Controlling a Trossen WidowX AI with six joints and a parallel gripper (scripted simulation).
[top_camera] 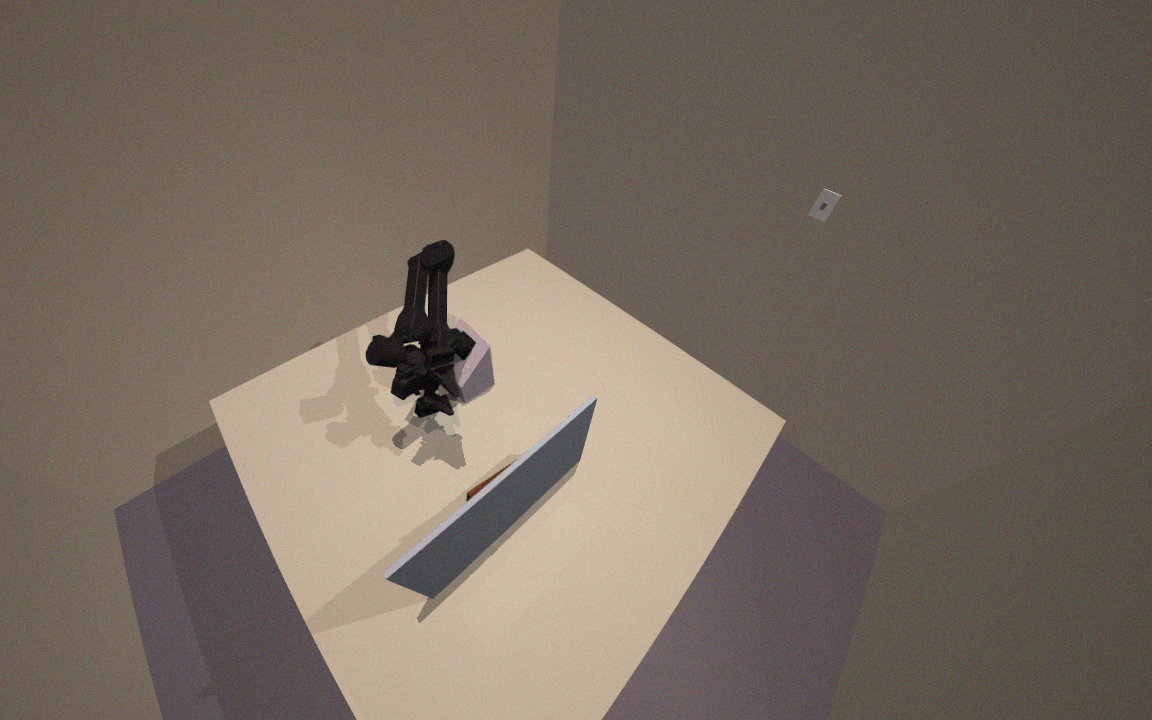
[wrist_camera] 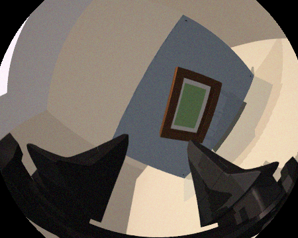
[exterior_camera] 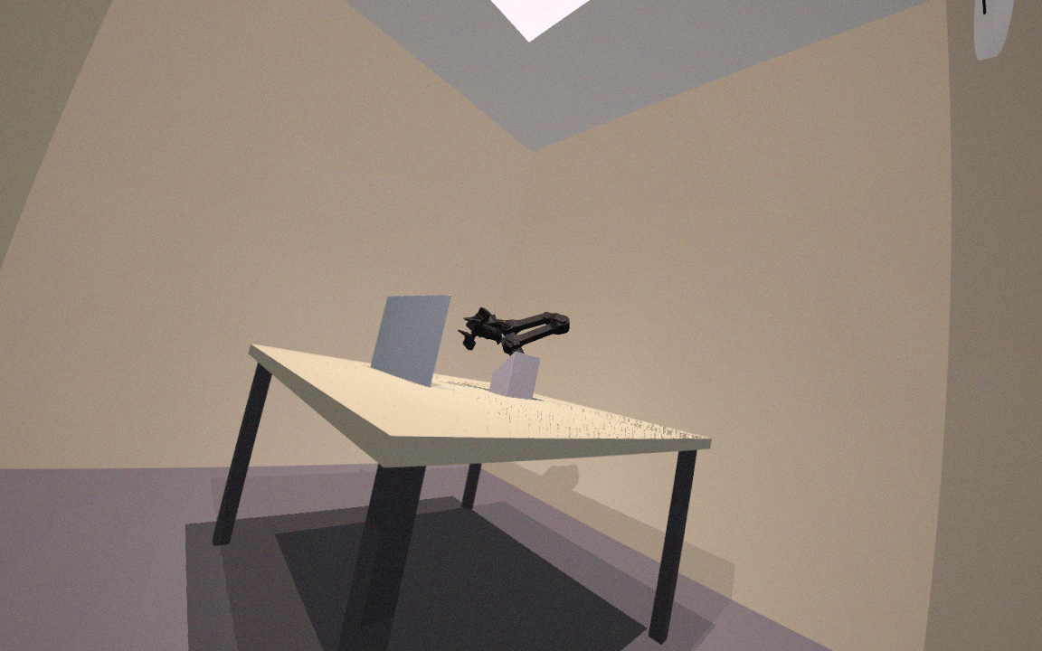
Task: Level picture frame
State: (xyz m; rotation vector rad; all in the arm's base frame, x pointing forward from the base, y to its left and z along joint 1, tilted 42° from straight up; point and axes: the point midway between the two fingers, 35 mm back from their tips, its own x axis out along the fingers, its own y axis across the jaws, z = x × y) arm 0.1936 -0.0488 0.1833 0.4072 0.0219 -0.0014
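Now: gripper tip 20 cm short of the picture frame, 9 cm above it and 2 cm to the left of it. The rest, counted from my gripper tip: wall panel 21 cm ahead, 9 cm below, 2 cm to the right.
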